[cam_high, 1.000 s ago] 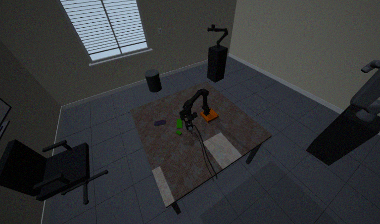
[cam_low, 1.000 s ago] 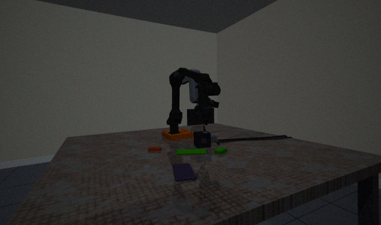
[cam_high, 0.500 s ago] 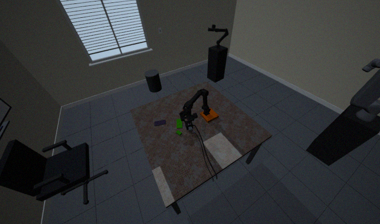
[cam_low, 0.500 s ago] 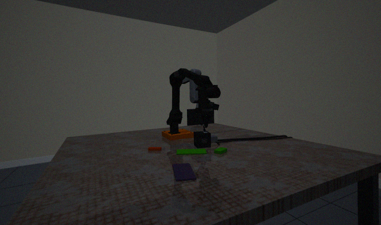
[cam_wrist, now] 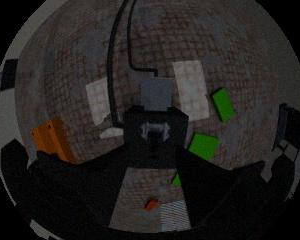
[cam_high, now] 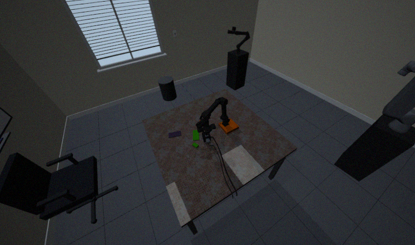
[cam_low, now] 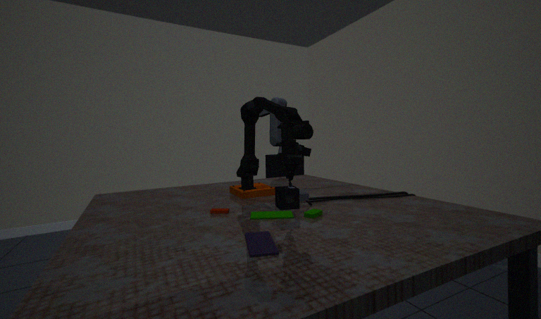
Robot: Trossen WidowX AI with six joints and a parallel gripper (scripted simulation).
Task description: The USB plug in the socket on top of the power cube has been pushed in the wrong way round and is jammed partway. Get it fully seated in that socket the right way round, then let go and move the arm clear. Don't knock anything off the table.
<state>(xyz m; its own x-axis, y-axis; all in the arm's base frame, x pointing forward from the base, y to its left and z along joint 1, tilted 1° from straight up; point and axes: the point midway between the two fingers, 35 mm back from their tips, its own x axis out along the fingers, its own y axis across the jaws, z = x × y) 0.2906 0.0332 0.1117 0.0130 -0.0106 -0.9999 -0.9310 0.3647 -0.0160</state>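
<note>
The USB plug is 20 mm below my gripper tip. From my gripper tip the other things lie so: small green block: 150 mm ahead, 100 mm below, 10 mm to the right; then long green block: 130 mm to the right, 100 mm below, 60 mm ahead; then small orange block: 260 mm to the right, 100 mm below, 80 mm behind.
</note>
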